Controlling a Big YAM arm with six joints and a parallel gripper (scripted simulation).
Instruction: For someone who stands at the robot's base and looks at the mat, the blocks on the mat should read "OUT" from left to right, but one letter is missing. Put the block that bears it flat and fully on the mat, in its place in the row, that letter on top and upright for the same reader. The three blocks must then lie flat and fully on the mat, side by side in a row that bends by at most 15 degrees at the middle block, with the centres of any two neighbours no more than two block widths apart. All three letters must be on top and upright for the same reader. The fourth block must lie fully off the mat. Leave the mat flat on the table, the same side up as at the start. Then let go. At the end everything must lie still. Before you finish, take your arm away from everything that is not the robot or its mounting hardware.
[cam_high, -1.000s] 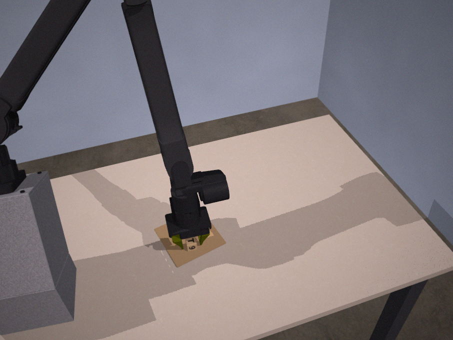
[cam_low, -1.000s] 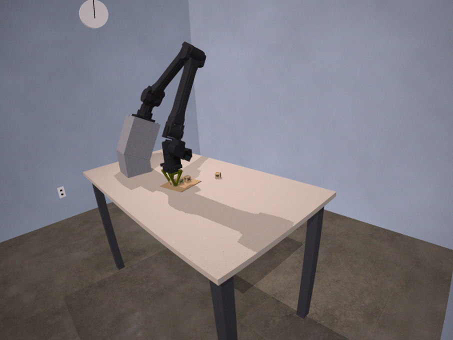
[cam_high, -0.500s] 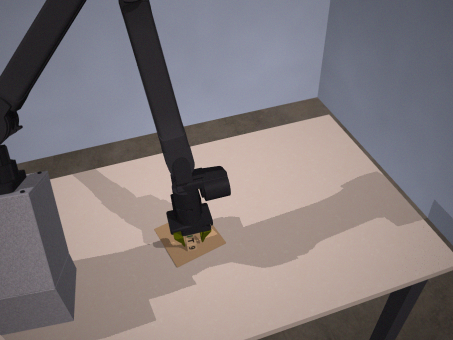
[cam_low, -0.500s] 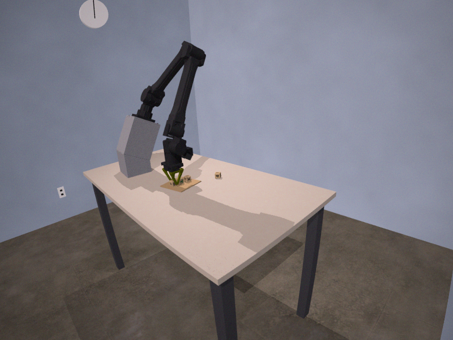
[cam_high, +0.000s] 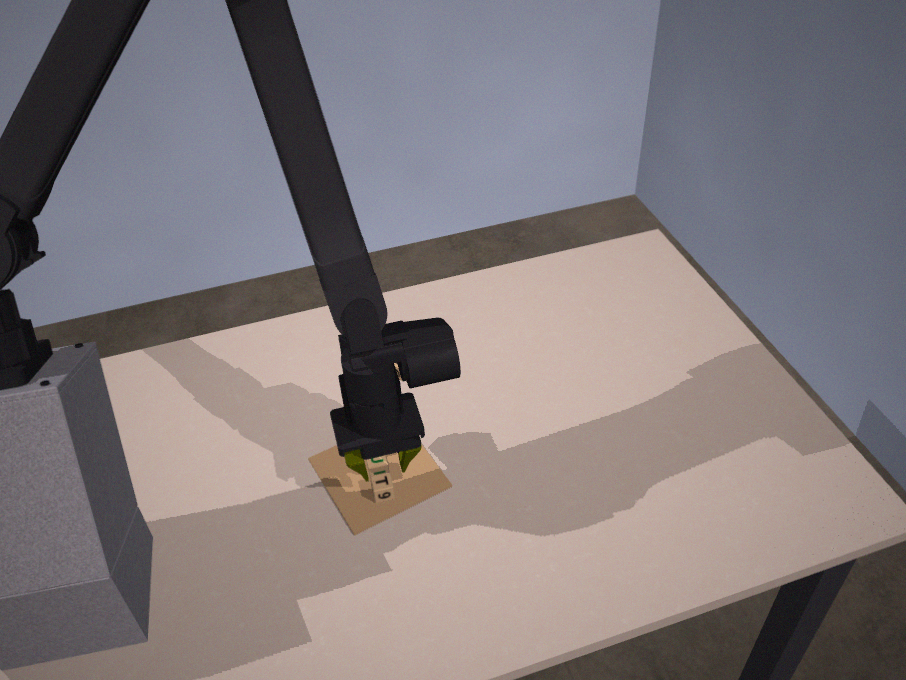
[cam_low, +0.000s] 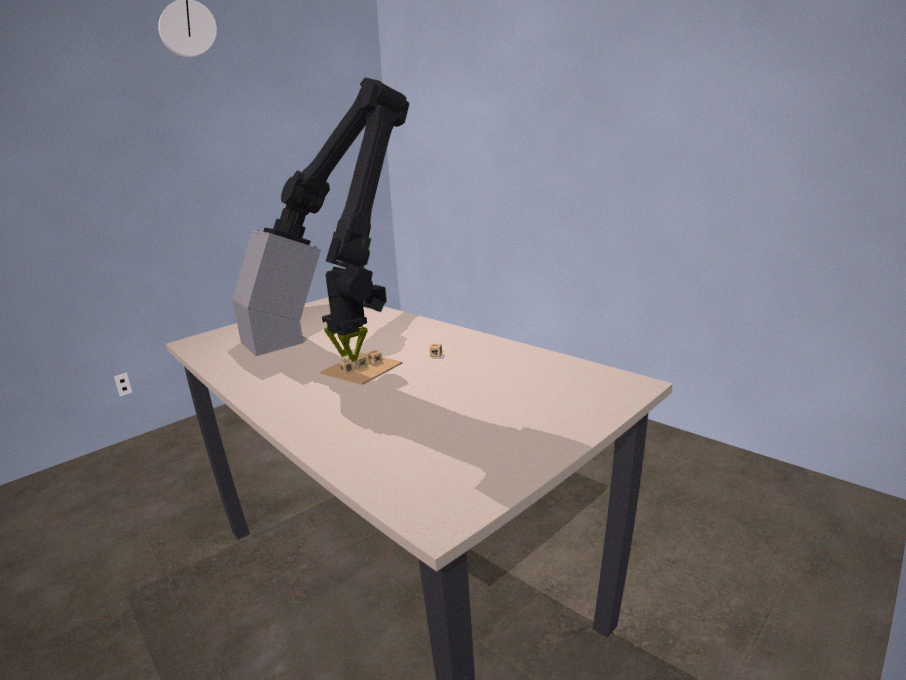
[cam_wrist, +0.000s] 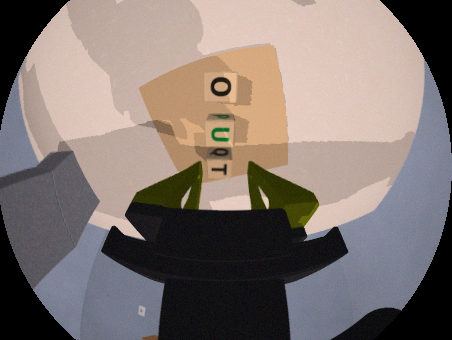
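My gripper is now 30 mm above the T block, 10 mm to the left of it and 10 mm past it. From my hand the other things lie so: U block 30 mm to the left, 30 mm below; then mat 40 mm below, 30 mm to the left.
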